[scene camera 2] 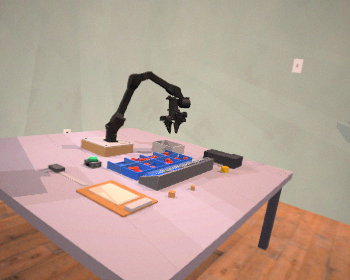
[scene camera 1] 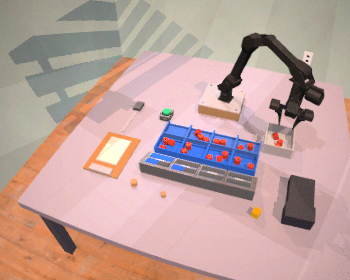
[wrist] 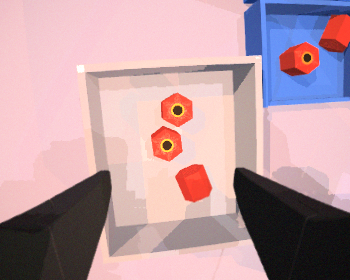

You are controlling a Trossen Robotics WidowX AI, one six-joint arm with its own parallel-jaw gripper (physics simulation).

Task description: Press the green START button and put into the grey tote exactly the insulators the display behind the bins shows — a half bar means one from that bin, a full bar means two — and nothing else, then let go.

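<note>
My gripper (scene camera 1: 287,126) (scene camera 2: 172,132) (wrist: 172,178) is open and empty, above the grey tote (scene camera 1: 277,149) (wrist: 170,65). In the wrist view three red insulators lie apart inside the tote: two upright ones (wrist: 177,100) (wrist: 166,134) and one on its side (wrist: 194,183). The blue bins (scene camera 1: 175,132) (wrist: 266,55), beside the tote, hold several more red insulators. The dark grey display (scene camera 1: 200,183) (scene camera 2: 177,176) shows blue bars in its left two windows; their exact lengths are too small to read. The green START button (scene camera 1: 167,111) (scene camera 2: 92,159) stands left of the bins.
A black box (scene camera 1: 300,202) (scene camera 2: 223,158) stands in front of the tote, with a yellow cube (scene camera 1: 256,212) (scene camera 2: 225,169) near it. Two small orange cubes (scene camera 1: 133,182) (scene camera 1: 163,194) lie before the display. An orange board (scene camera 1: 129,151) and a grey-headed tool (scene camera 1: 138,106) lie at the left.
</note>
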